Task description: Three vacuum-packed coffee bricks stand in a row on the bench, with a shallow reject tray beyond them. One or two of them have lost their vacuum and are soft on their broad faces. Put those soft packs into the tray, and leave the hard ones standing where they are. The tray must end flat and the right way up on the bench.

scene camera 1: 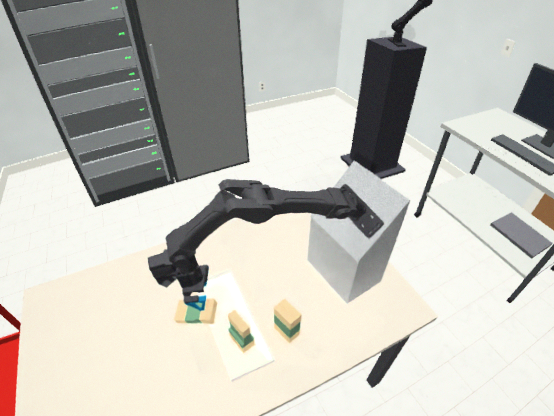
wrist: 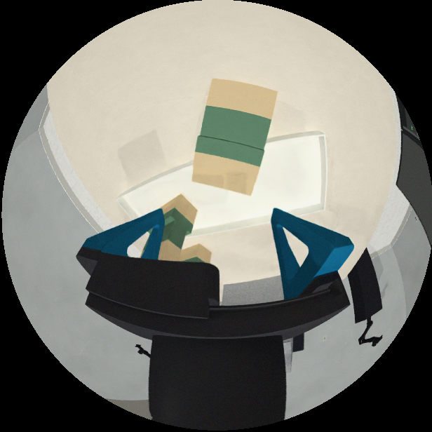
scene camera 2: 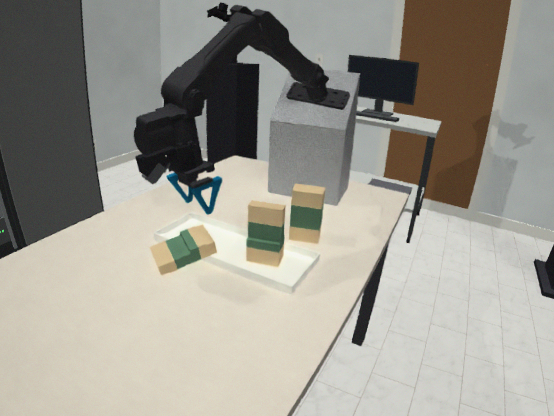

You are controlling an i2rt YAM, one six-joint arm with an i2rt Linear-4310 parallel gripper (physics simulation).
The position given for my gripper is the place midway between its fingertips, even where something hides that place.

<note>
In view: my gripper (scene camera 2: pixel 199 207), a white tray (scene camera 2: pixel 297 263) and a coffee brick (scene camera 2: pixel 195 243).
The white tray also shows in scene camera 1 (scene camera 1: pixel 222 287) and in the wrist view (wrist: pixel 292 176). My gripper is seen too in scene camera 1 (scene camera 1: pixel 203 297) and in the wrist view (wrist: pixel 217 213).
</note>
